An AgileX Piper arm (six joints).
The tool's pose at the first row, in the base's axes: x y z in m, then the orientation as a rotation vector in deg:
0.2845 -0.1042 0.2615 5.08 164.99 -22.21
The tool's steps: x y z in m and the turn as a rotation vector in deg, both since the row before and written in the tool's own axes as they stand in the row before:
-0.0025 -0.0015 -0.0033 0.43 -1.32 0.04
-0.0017 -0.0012 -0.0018 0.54 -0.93 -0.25
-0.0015 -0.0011 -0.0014 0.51 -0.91 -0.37
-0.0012 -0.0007 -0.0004 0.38 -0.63 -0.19
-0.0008 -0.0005 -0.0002 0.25 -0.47 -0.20
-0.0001 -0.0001 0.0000 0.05 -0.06 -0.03
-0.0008 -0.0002 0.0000 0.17 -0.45 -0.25
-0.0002 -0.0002 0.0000 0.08 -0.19 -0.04
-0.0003 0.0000 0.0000 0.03 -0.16 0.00
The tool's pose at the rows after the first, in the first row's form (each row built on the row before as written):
0.2861 -0.1048 0.2656 4.92 163.61 -22.73
0.2872 -0.1055 0.2680 4.46 162.64 -23.49
0.2882 -0.1062 0.2700 3.83 161.71 -24.22
0.2892 -0.1068 0.2709 3.50 161.05 -24.75
0.2899 -0.1072 0.2715 3.16 160.57 -25.11
0.2900 -0.1073 0.2716 3.11 160.51 -25.18
0.2907 -0.1075 0.2719 2.69 160.07 -25.44
0.2909 -0.1077 0.2720 2.61 159.87 -25.54
0.2912 -0.1077 0.2721 2.58 159.71 -25.57

